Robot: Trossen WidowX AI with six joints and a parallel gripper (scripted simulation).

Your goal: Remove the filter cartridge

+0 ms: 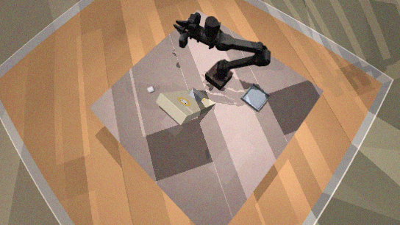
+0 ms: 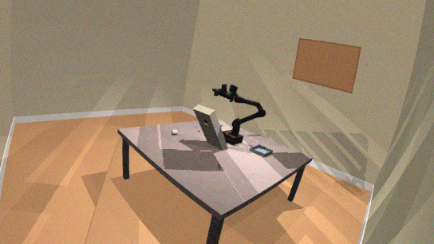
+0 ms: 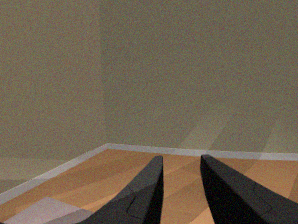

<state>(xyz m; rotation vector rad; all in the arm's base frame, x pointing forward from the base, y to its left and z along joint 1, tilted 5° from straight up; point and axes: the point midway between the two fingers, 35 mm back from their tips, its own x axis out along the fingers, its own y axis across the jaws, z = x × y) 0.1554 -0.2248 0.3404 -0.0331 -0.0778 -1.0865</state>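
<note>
My gripper tip is 300 mm to the right of the grey filter cartridge, 200 mm short of it and 190 mm above it. From my gripper tip the other things lie so: beige service panel: 290 mm to the left, 260 mm below, 150 mm ahead; then grey-blue tray: 490 mm to the left, 430 mm below, 270 mm behind; then small grey piece: 600 mm to the left, 440 mm below, 260 mm ahead.
</note>
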